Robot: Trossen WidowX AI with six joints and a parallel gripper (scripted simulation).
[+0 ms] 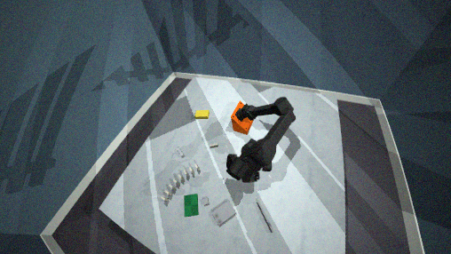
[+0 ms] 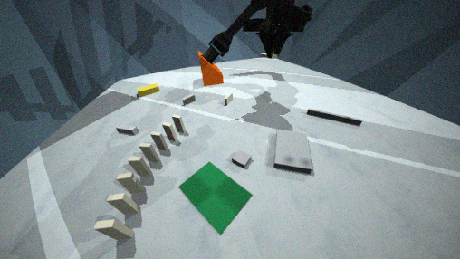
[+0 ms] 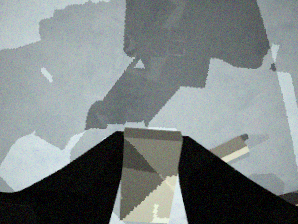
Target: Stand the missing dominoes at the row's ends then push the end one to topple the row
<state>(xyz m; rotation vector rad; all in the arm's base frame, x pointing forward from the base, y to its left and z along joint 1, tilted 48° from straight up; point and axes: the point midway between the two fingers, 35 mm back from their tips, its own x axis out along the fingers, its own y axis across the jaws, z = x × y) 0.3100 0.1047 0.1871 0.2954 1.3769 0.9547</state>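
The thin bar lies 15 cm to the left of my gripper tip, 15 cm below it and 14 cm ahead of it. Also, from my gripper tip: green flat patch: 28 cm ahead, 21 cm to the right, 15 cm below; grey cube: 22 cm ahead, 15 cm to the right, 15 cm below; grey slab: 22 cm ahead, 15 cm below, 3 cm to the right.
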